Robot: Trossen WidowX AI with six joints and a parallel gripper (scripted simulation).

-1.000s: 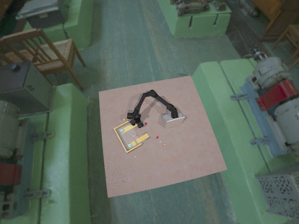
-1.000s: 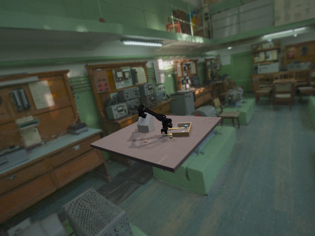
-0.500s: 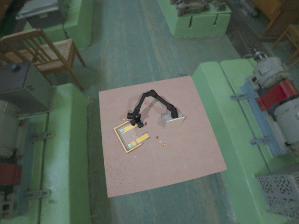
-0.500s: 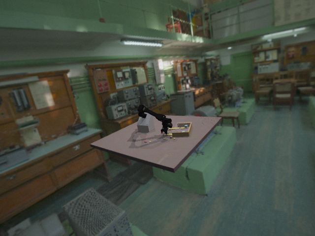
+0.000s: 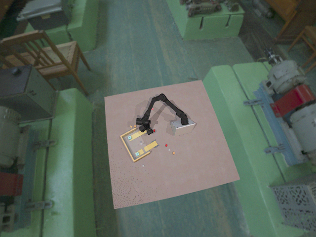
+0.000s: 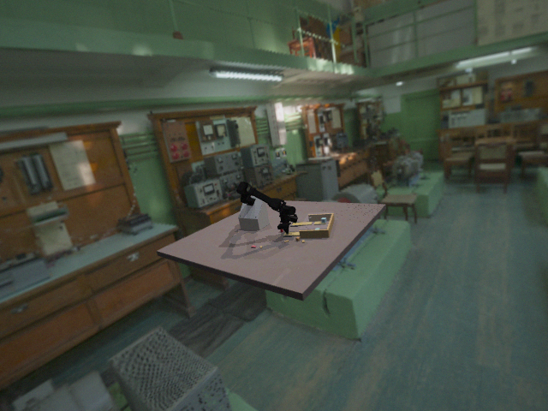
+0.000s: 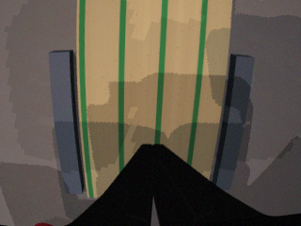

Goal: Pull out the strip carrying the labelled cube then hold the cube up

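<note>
My gripper tip is now 100 mm short of the tan strip and 40 mm to the right of it. Round my gripper tip: pink piece: 250 mm to the right, 100 mm behind.
</note>
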